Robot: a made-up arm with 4 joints. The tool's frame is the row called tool.
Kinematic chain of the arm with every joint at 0, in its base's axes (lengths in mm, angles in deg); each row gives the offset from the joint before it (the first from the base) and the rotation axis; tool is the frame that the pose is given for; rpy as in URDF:
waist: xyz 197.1 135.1 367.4 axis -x
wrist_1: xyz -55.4 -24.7 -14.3 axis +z
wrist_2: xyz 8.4 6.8 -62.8 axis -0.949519 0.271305 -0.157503
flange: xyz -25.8 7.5 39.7 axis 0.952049 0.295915 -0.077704
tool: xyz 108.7 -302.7 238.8 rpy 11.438 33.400 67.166
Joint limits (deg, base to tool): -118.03..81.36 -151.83..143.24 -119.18..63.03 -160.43..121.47
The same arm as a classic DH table. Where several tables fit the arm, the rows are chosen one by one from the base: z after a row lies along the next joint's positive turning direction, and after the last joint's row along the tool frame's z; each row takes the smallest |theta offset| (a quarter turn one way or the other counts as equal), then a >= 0, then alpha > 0; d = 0 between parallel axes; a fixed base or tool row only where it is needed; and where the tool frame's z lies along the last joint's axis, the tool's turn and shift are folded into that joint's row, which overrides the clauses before.
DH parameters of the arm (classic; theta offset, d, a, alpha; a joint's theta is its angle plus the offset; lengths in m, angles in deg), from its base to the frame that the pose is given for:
base (fixed): 90 0.3674 0.1351 -90
waist: 0 -0.1417 -0.0247 90
wrist_1: -15.95 -0.0781 0.0088 -99.06
wrist_2: -69.14 -0.0073 0.0406 -144.24
flange: -86.2 -0.0913 -0.3805 -64.27
tool (fixed): -39.99 0.139 0 0
Joint limits (deg, base to tool): -118.03..81.36 -151.83..143.24 -119.18..63.03 -160.43..121.47

